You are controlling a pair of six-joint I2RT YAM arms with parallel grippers.
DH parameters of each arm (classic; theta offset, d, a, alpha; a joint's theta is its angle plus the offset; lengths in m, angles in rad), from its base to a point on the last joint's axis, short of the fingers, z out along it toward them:
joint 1: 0 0.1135 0.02 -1.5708
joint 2: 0 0 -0.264 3.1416
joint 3: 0.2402 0 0.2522 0
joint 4: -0.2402 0 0.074 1.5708
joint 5: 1.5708 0 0 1.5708
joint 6: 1.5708 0.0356 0 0
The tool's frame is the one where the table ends.
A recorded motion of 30 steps. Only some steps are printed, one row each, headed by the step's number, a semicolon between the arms.
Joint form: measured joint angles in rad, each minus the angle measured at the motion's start. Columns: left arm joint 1, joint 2, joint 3, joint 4, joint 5, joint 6; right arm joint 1, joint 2, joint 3, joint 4, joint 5, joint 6.
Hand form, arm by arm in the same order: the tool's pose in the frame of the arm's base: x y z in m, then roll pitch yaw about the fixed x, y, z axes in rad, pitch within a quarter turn. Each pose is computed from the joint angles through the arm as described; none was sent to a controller.
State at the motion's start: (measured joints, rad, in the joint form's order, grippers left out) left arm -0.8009 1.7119 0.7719 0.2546 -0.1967 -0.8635; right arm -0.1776 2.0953 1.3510 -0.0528 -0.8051 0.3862
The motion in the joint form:
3: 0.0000 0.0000 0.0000 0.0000 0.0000 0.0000; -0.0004 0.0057 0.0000 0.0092 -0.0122 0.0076
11: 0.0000 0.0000 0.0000 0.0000 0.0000 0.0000; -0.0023 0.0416 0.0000 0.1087 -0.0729 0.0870
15: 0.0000 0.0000 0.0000 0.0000 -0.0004 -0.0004; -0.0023 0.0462 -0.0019 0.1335 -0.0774 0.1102
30: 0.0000 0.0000 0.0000 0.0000 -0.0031 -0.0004; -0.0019 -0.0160 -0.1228 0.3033 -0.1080 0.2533
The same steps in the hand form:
3: 0.2377 -0.2352 0.1435 -2.4557 0.6398 -2.7500; 0.4402 -0.0528 0.1481 2.1479 0.4647 2.6655
11: 0.2377 -0.2352 0.1435 -2.4557 0.6398 -2.7500; 0.4469 -0.0534 0.1409 2.0619 0.4439 2.6335
15: 0.2377 -0.2352 0.1435 -2.4556 0.6398 -2.7494; 0.4481 -0.0536 0.1403 2.0471 0.4396 2.6208
30: 0.2378 -0.2351 0.1435 -2.4564 0.6414 -2.7478; 0.4322 -0.0498 0.1453 1.9563 0.4061 2.5537

